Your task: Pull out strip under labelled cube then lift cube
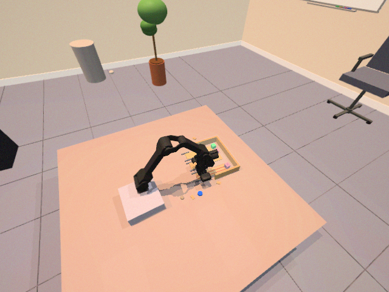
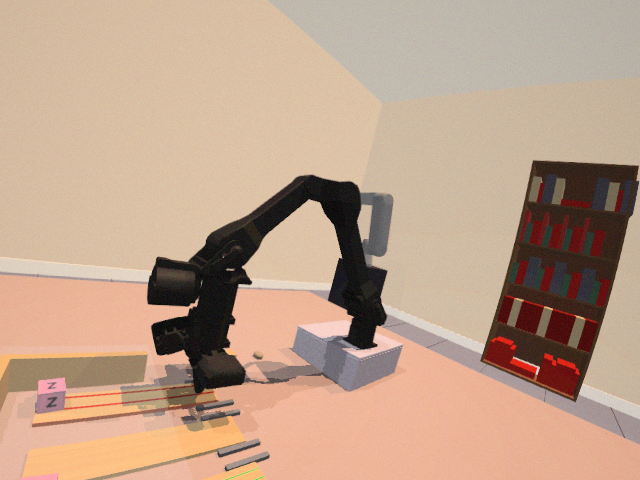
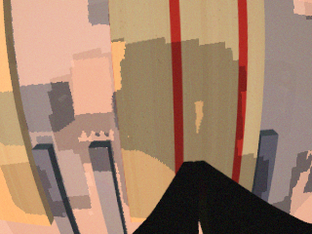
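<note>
My gripper tip is 10 cm short of the strip. Also, from my gripper tip: blue disc (12 cm to the right, 6 cm behind).
</note>
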